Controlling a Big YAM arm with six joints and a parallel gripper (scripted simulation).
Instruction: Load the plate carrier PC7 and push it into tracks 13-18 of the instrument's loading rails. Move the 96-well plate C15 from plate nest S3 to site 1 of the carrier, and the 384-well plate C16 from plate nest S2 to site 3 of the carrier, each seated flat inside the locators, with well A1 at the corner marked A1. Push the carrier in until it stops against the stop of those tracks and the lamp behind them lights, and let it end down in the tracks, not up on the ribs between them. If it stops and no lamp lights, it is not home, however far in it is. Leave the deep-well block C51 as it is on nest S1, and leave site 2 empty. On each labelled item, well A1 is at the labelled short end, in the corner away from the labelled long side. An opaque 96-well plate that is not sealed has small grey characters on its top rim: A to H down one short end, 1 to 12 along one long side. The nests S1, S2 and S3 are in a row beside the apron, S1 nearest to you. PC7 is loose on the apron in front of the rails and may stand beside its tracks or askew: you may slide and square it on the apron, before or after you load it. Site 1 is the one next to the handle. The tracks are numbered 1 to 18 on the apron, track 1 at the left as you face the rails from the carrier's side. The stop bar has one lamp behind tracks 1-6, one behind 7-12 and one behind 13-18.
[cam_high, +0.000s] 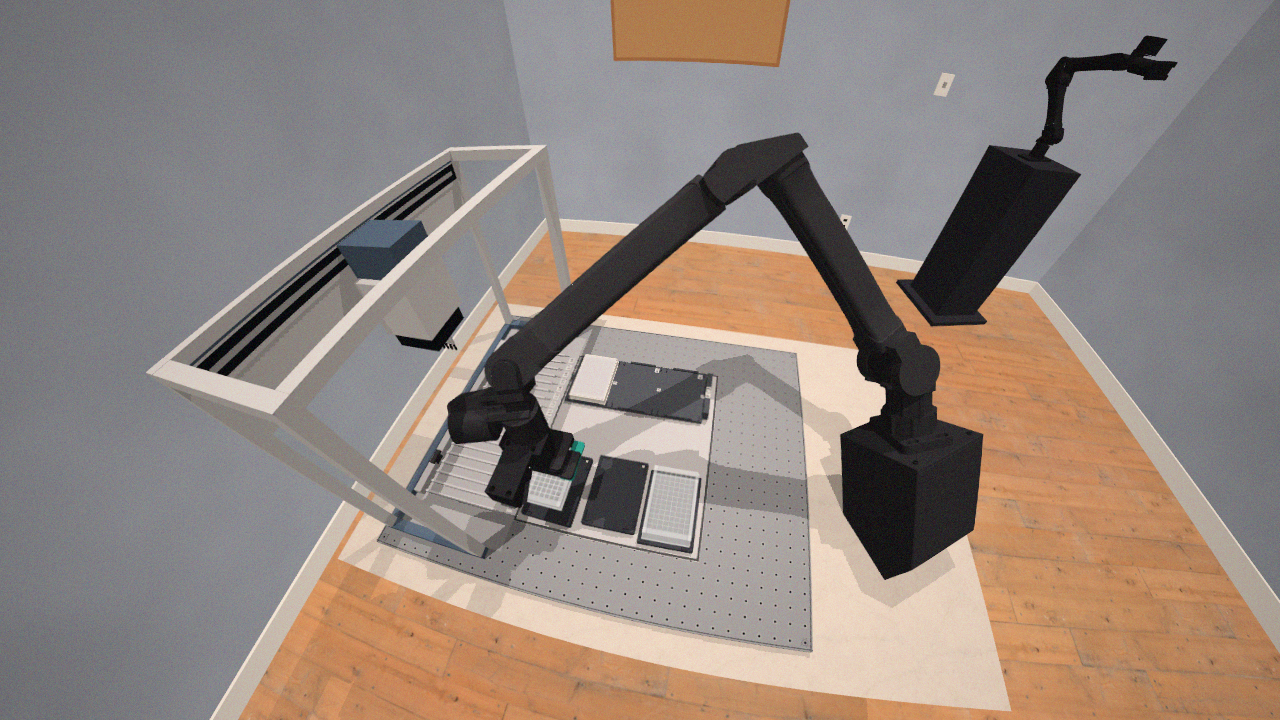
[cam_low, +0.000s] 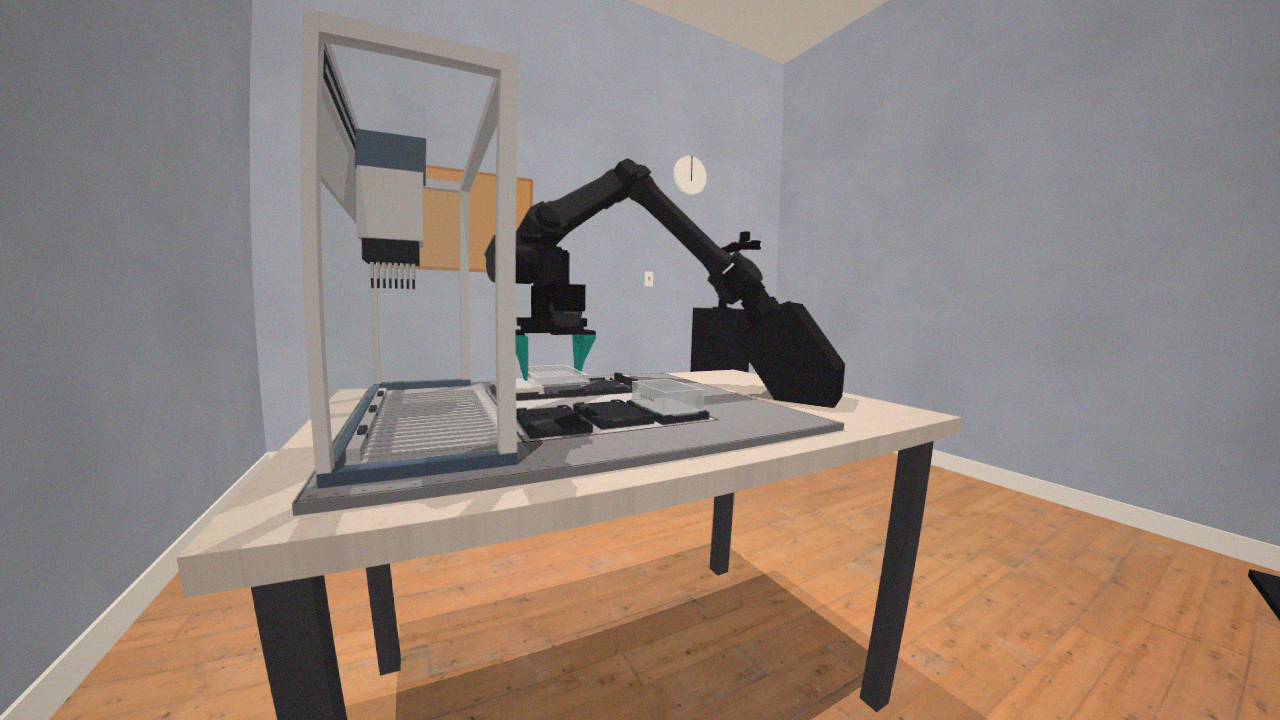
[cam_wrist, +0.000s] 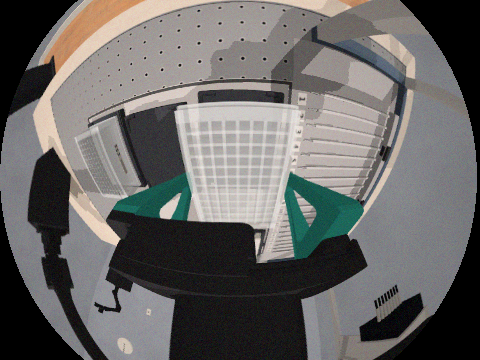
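Now: the nest S3 8 cm below my hand. Also, from my hand: nest S2: 11 cm behind, 2 cm to the left, 8 cm below; frame post: 14 cm ahead, 12 cm to the left, 16 cm above; 96-well plate C15: right at my hand.
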